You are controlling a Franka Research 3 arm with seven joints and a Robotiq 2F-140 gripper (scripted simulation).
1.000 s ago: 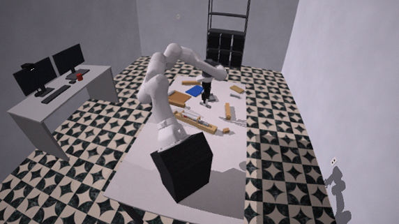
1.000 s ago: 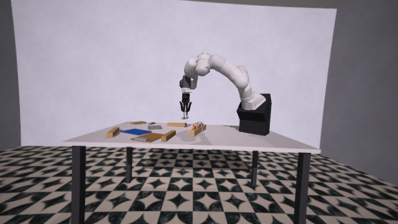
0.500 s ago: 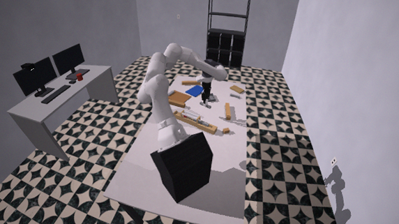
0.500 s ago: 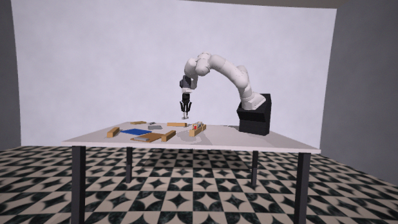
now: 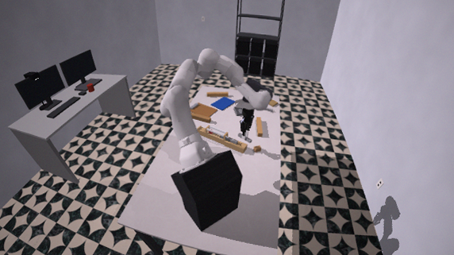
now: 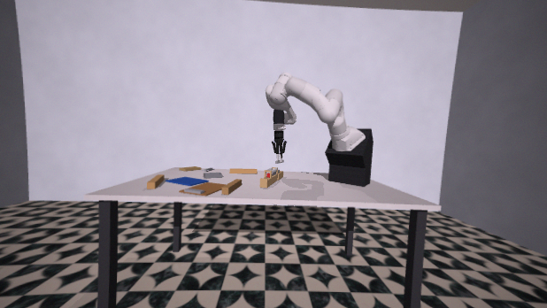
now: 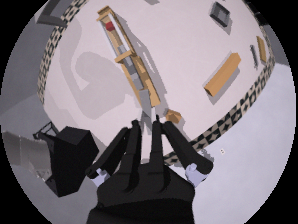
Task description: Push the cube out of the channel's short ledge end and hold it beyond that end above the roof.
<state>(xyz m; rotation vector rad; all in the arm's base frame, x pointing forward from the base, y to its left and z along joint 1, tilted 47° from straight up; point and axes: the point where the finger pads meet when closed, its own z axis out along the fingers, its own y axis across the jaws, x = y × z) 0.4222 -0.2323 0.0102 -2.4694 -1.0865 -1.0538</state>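
Now: the wooden channel 7 cm ahead of my hand, 22 cm to the left of it and 9 cm below it. The rest, counted from my hand: grey rod 3 cm below; then small wooden block 2 cm ahead, 10 cm to the right, 13 cm below; then red cube 9 cm ahead, 27 cm to the left, 9 cm below.
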